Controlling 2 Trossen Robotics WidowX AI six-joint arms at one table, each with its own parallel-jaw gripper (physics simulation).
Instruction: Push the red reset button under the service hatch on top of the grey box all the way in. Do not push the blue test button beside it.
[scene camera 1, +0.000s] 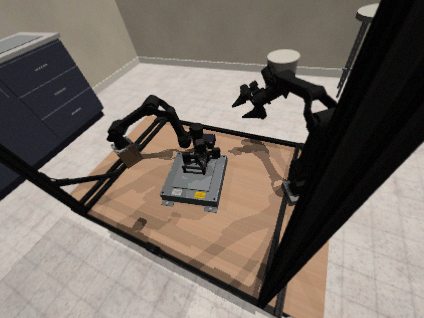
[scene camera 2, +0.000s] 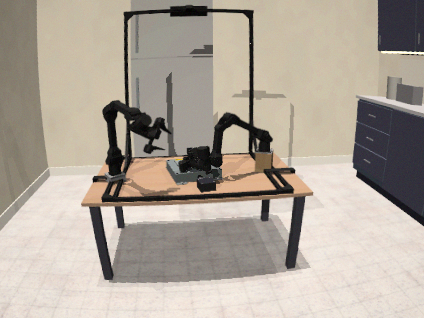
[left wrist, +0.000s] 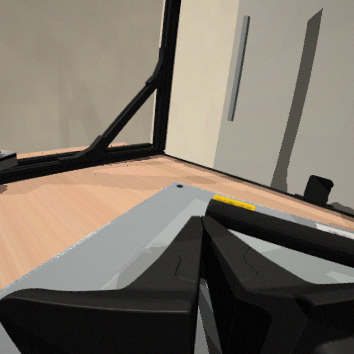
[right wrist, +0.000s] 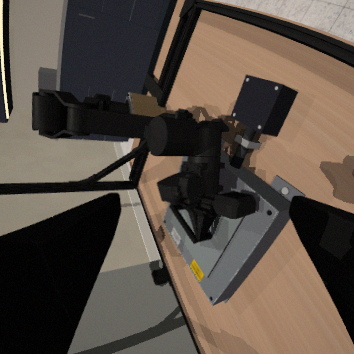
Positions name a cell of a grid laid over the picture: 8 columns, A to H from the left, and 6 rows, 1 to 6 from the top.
Labels:
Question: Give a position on a black handle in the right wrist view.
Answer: E5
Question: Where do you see a black handle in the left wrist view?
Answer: H5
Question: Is my right gripper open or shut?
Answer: Open.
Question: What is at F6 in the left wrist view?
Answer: My left gripper.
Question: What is my right gripper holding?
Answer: Nothing.

